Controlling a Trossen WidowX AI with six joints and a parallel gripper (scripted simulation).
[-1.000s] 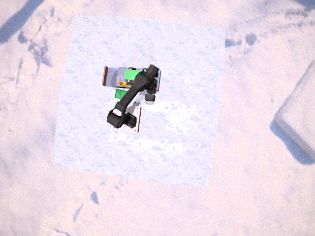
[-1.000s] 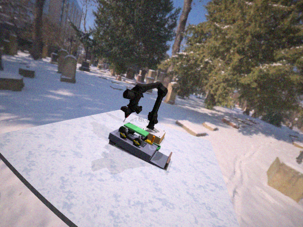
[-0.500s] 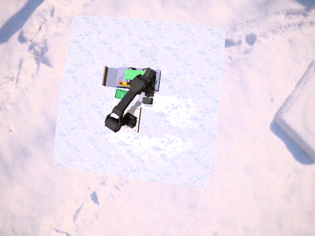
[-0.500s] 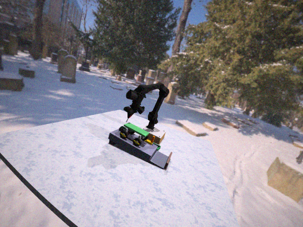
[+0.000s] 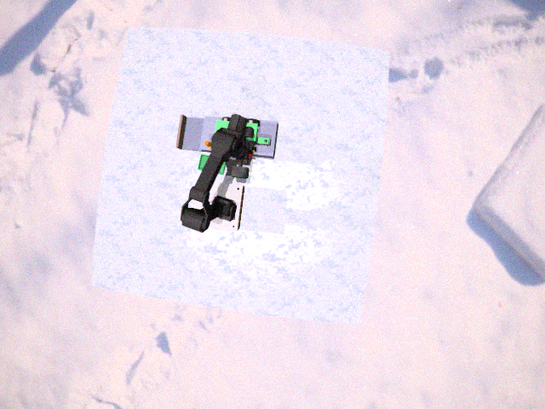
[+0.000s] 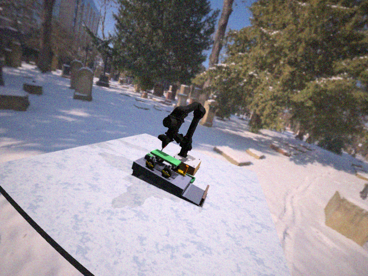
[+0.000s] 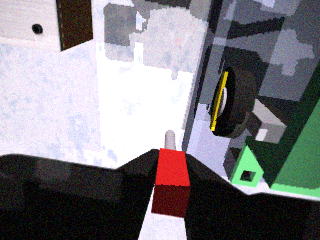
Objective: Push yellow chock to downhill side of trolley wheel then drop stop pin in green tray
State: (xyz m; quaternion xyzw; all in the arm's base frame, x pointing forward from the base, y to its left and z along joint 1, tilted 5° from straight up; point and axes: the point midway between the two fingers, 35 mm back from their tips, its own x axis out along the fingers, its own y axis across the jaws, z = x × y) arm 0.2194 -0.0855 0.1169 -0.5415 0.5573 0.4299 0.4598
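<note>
Right now the green tray is 20 mm behind my gripper tip, 190 mm to the left of it and 170 mm below it. The rest, counted from my gripper tip: grey ramp 100 mm ahead, 70 mm to the left, 120 mm below; green trolley 100 mm ahead, 60 mm to the left, 50 mm below; stop pin right at my gripper tip.
</note>
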